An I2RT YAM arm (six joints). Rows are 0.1 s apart.
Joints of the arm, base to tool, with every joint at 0 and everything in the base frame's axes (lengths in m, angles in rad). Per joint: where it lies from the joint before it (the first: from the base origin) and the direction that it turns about. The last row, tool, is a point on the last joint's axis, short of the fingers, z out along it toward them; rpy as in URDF.
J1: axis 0 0 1 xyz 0 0 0.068
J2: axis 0 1 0 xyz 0.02 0.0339 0.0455
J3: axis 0 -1 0 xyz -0.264 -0.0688 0
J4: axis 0 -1 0 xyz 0.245 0.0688 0.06
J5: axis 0 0 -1 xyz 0.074 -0.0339 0.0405
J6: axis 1 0 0 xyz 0.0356 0 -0.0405
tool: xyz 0 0 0 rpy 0 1.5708 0
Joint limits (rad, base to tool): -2.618..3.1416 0..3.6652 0..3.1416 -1.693..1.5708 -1.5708..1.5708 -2.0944..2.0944
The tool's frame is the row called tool.
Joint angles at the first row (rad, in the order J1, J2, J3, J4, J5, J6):
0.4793 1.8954 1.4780 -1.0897 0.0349 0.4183
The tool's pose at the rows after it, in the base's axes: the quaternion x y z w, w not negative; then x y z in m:
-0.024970 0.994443 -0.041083 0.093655 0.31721 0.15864 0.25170
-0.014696 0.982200 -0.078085 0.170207 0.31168 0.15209 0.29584
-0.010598 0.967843 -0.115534 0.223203 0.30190 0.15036 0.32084
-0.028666 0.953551 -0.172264 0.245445 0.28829 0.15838 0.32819
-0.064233 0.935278 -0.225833 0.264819 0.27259 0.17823 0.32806
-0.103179 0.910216 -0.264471 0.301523 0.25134 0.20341 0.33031
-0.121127 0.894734 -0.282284 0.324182 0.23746 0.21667 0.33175
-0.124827 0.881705 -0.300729 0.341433 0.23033 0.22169 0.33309
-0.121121 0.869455 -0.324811 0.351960 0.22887 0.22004 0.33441
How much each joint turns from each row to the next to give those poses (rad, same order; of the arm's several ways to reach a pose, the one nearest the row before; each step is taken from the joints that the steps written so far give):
0.0000 -0.0641 0.0786 -0.0728 0.1209 0.0004
0.0042 -0.0695 0.0767 -0.0382 0.1362 -0.0008
0.0210 -0.0492 0.0294 -0.0156 0.1213 0.0004
0.0542 -0.0179 0.0034 -0.0428 0.1335 0.0004
0.0889 0.0053 0.0000 -0.0396 0.1297 0.0076
0.1121 0.0008 0.0000 -0.0214 0.1267 0.0156
0.0649 0.0000 0.0000 -0.0172 0.0690 0.0206
0.0312 0.0000 0.0000 -0.0167 0.0603 0.0203
0.0038 0.0000 0.0000 -0.0218 0.0580 0.0133

